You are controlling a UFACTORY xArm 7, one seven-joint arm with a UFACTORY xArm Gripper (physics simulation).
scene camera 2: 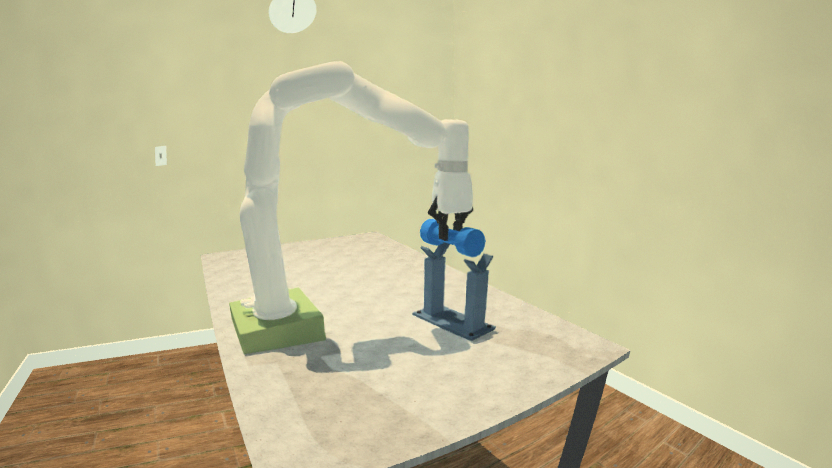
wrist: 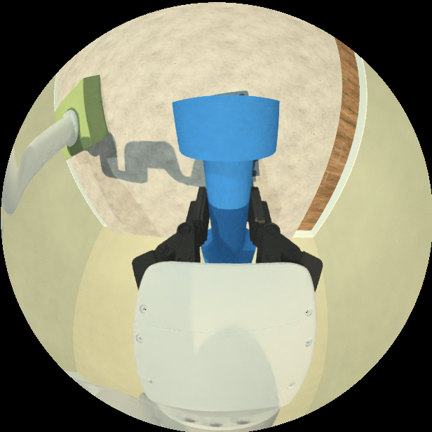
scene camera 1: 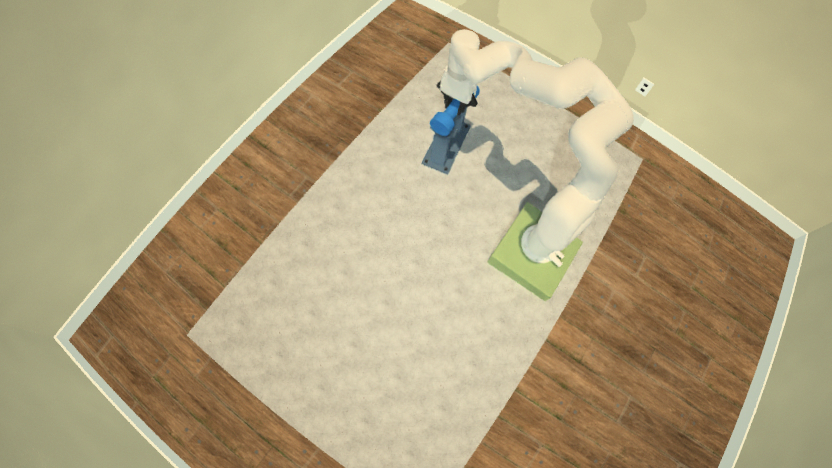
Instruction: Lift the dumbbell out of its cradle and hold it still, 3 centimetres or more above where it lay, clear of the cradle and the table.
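Note:
The blue dumbbell is held in the air above its dark blue-grey cradle, roughly level. In the scene camera 2 view a small gap shows between the dumbbell and the V-shaped rests on the cradle's two posts. My gripper points down and is shut on the dumbbell's handle, between its two heads, with one black finger on each side. In the wrist view the handle runs lengthwise between the fingers, and the near part of the dumbbell is partly hidden by the gripper body.
The cradle's base plate stands on the pale table. The arm's green base block stands on the table, apart from the cradle. Table edges show in both scene views.

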